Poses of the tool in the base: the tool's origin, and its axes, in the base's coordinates. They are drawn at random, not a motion.
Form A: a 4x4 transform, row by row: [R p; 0 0 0 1], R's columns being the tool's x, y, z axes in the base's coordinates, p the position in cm. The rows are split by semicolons.
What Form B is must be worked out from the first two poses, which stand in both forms.
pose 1, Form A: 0.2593 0.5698 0.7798 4.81; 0.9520 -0.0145 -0.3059 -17.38; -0.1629 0.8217 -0.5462 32.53; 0 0 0 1
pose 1, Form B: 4.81 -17.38 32.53; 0.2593 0.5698 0.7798; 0.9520 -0.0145 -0.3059; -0.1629 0.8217 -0.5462
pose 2, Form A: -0.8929 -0.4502 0.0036 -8.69; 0.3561 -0.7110 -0.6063 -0.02; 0.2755 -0.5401 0.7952 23.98; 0 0 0 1
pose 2, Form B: -8.69 -0.02 23.98; -0.8929 -0.4502 0.0036; 0.3561 -0.7110 -0.6063; 0.2755 -0.5401 0.7952
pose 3, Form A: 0.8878 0.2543 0.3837 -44.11; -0.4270 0.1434 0.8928 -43.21; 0.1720 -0.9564 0.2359 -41.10; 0 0 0 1
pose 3, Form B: -44.11 -43.21 -41.10; 0.8878 0.2543 0.3837; -0.4270 0.1434 0.8928; 0.1720 -0.9564 0.2359
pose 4, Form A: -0.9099 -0.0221 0.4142 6.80; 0.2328 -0.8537 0.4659 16.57; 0.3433 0.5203 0.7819 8.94; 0 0 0 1
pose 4, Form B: 6.80 16.57 8.94; -0.9099 -0.0221 0.4142; 0.2328 -0.8537 0.4659; 0.3433 0.5203 0.7819
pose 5, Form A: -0.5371 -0.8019 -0.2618 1.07; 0.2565 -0.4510 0.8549 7.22; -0.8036 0.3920 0.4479 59.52; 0 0 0 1
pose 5, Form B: 1.07 7.22 59.52; -0.5371 -0.8019 -0.2618; 0.2565 -0.4510 0.8549; -0.8036 0.3920 0.4479
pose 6, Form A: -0.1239 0.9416 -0.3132 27.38; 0.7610 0.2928 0.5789 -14.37; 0.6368 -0.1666 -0.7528 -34.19; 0 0 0 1
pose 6, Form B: 27.38 -14.37 -34.19; -0.1239 0.9416 -0.3132; 0.7610 0.2928 0.5789; 0.6368 -0.1666 -0.7528
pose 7, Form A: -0.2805 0.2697 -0.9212 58.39; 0.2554 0.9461 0.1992 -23.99; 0.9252 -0.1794 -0.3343 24.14; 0 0 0 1
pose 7, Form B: 58.39 -23.99 24.14; -0.2805 0.2697 -0.9212; 0.2554 0.9461 0.1992; 0.9252 -0.1794 -0.3343
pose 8, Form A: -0.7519 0.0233 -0.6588 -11.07; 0.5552 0.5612 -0.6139 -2.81; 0.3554 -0.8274 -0.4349 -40.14; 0 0 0 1
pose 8, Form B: -11.07 -2.81 -40.14; -0.7519 0.0233 -0.6588; 0.5552 0.5612 -0.6139; 0.3554 -0.8274 -0.4349
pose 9, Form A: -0.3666 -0.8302 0.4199 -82.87; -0.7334 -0.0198 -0.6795 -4.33; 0.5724 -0.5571 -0.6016 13.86; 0 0 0 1
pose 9, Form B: -82.87 -4.33 13.86; -0.3666 -0.8302 0.4199; -0.7334 -0.0198 -0.6795; 0.5724 -0.5571 -0.6016
